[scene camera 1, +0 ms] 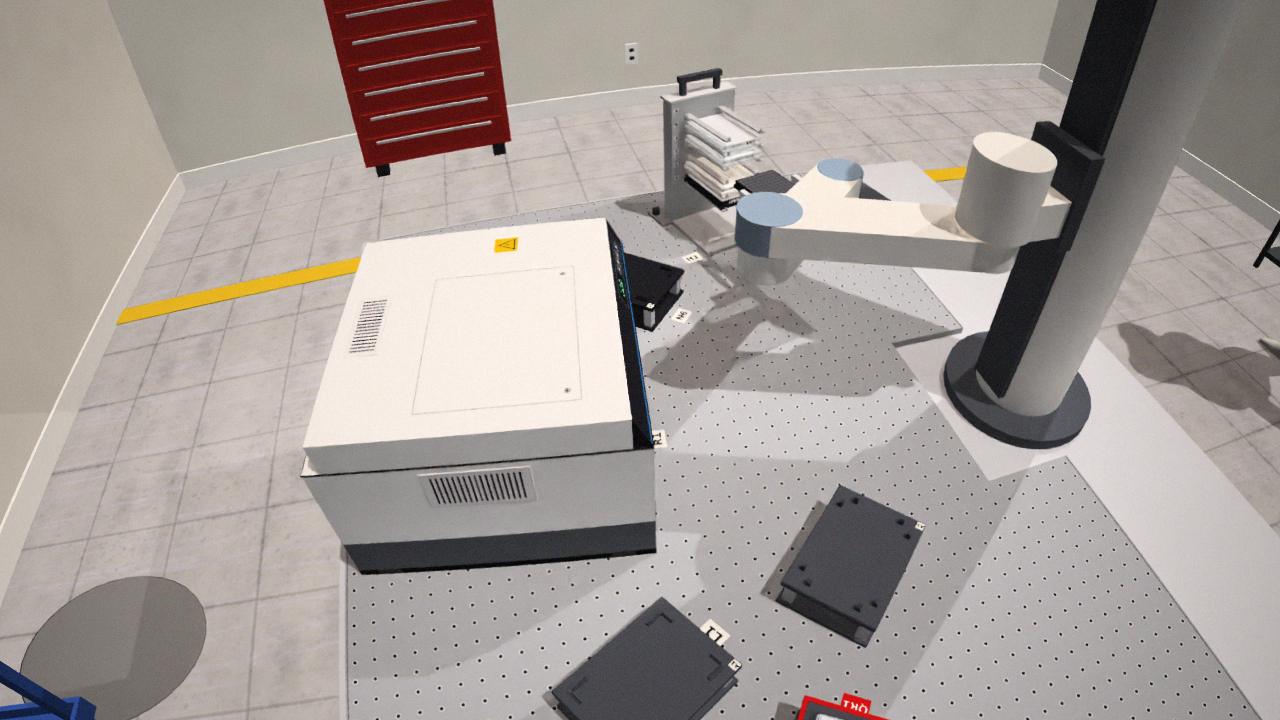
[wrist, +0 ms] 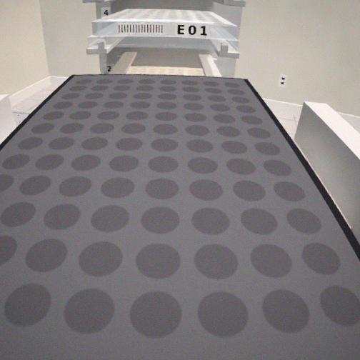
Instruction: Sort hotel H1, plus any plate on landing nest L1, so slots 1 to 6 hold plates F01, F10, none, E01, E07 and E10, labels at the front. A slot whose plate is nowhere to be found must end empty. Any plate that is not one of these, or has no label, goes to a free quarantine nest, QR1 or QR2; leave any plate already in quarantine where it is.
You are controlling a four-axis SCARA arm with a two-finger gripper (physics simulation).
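Observation:
My gripper (wrist: pixel 153 119) is shut on a dark grey plate (wrist: pixel 162 190) (scene camera 1: pixel 763 182) with round wells and holds it level in front of hotel H1 (scene camera 1: pixel 674 156). The held plate's front edge and any label are out of the wrist view. Behind it, a clear plate labelled E01 (wrist: pixel 165 30) sits in the hotel, between the tags 4 and 2. Below it a pale plate (wrist: pixel 172 71) partly shows near tag 2. In the scene view, several pale plates (scene camera 1: pixel 726 129) (scene camera 1: pixel 716 170) are stacked in the hotel. Landing nest L1 (scene camera 1: pixel 646 667) bears no visible plate. The fingers are hidden in the scene view.
A large white instrument (scene camera 1: pixel 501 340) stands left of the arm. A black nest (scene camera 1: pixel 655 279) is partly hidden behind it. A dark nest (scene camera 1: pixel 850 564) stands right of L1. The red QR1 nest (scene camera 1: pixel 810 705) is cut off at the bottom edge. QR2 does not show.

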